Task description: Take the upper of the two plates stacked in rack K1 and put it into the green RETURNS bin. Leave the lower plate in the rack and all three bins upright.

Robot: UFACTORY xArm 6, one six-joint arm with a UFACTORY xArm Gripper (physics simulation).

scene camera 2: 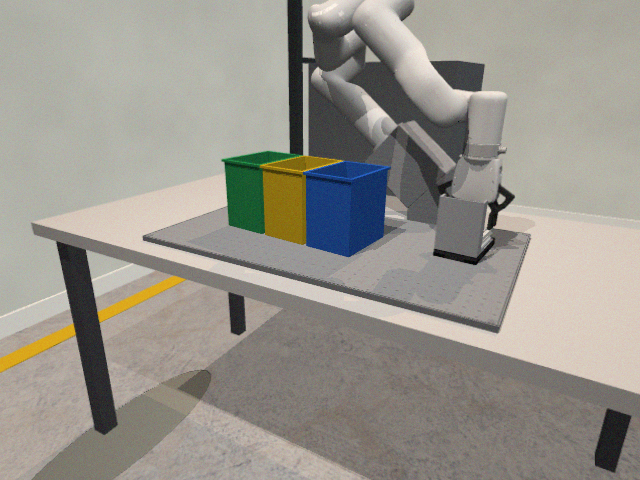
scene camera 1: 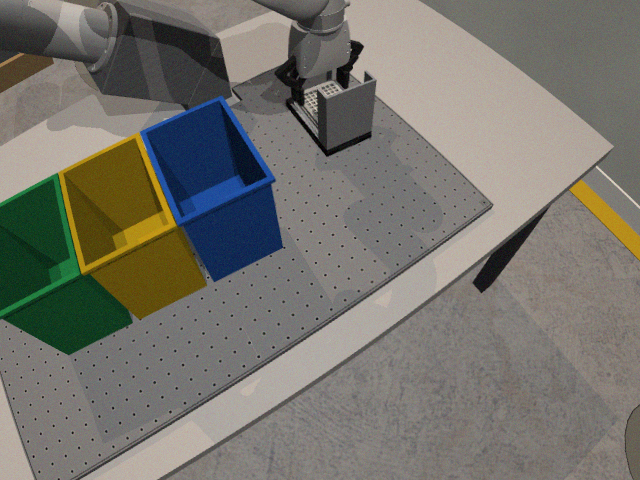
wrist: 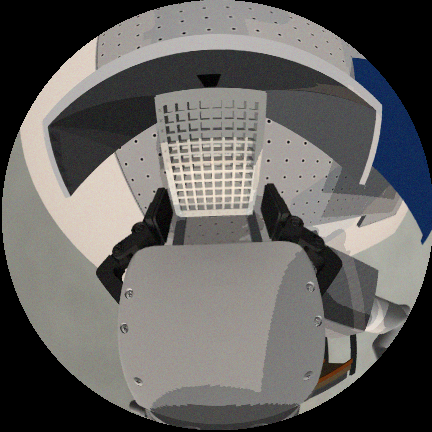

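Where they show: gripper, fingertip midpoint: (wrist: 215, 197); arm's base at its link origin: (scene camera 2: 389, 140) (scene camera 1: 102, 38) (wrist: 356, 308).
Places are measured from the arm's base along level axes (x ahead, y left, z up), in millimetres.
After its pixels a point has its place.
Note:
Rack K1 (scene camera 1: 351, 116) @(x 343, y 288, z -126 mm) (scene camera 2: 460, 224) @(x 343, y 291, z -118 mm) (wrist: 215, 42) stands upright, with a tall grey wall on one side. The white lattice upper plate (scene camera 1: 330, 88) @(x 235, y 326, z -158 mm) (wrist: 210, 165) @(x 267, y 297, z -164 mm) lies flat in it. The lower plate is largely hidden beneath and cannot be told apart clearly. My gripper (scene camera 1: 321, 94) @(x 245, y 296, z -146 mm) (wrist: 215, 197) @(x 245, y 296, z -146 mm) is open and empty, pointing down into the rack. Its fingers stand on either side of the plate's end away from the wall, with gaps visible in the wrist view. In scene camera 2 the rack wall hides one finger. The green RETURNS bin (scene camera 1: 77, 315) @(x 406, y -234, z -110 mm) (scene camera 2: 244, 196) @(x 405, y -240, z -112 mm) stands upright.
The yellow bin (scene camera 1: 149, 279) @(x 420, y -119, z -112 mm) (scene camera 2: 283, 206) @(x 421, y -111, z -116 mm) and blue bin (scene camera 1: 237, 227) @(x 436, y 18, z -93 mm) (scene camera 2: 330, 211) @(x 437, y 24, z -104 mm) (wrist: 402, 130) stand upright in a row with the green one; blue is nearest the rack. All stand on a perforated board (scene camera 1: 315, 232) @(x 451, y 132, z -203 mm) on the table (scene camera 1: 465, 103) @(x 380, y 571, z -216 mm). An angular grey block (scene camera 1: 165, 62) @(x 73, y 79, z -61 mm) stands behind.

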